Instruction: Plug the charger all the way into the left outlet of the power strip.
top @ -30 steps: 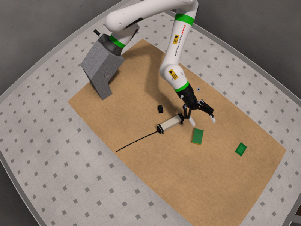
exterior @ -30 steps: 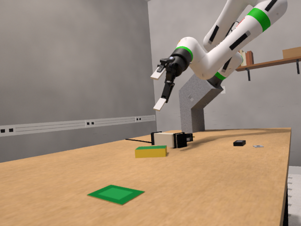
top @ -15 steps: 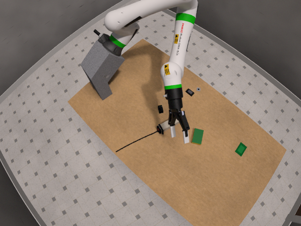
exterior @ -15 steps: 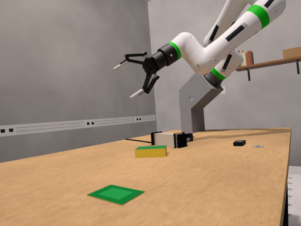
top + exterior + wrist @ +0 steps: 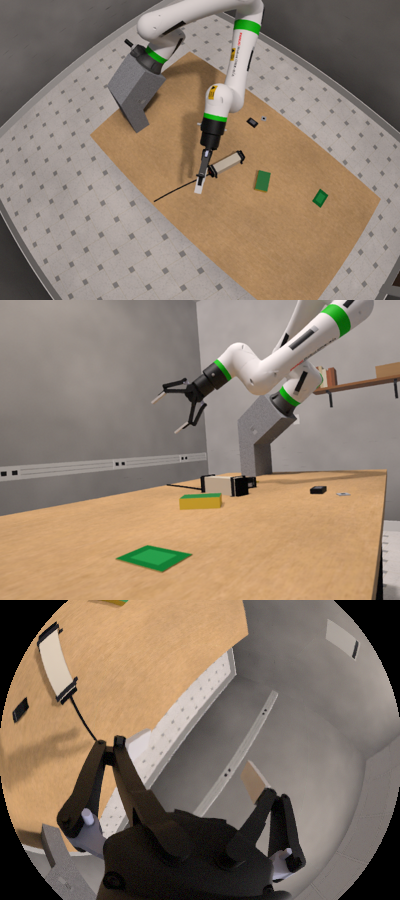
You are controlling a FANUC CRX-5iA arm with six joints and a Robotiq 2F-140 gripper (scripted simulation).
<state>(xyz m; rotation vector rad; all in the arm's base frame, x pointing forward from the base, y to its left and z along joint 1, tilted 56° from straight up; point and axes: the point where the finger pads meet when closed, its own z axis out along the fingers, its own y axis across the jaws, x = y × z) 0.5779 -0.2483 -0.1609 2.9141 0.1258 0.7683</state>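
Now: the charger 15 cm behind my hand, 27 cm to the left of it and 28 cm below it. Also, from my hand: tiny grey square (3 cm behind, 60 cm to the left, 30 cm below); flat green tile (52 cm ahead, 41 cm to the left, 30 cm below); green-topped yellow block (19 cm ahead, 27 cm to the left, 28 cm below).
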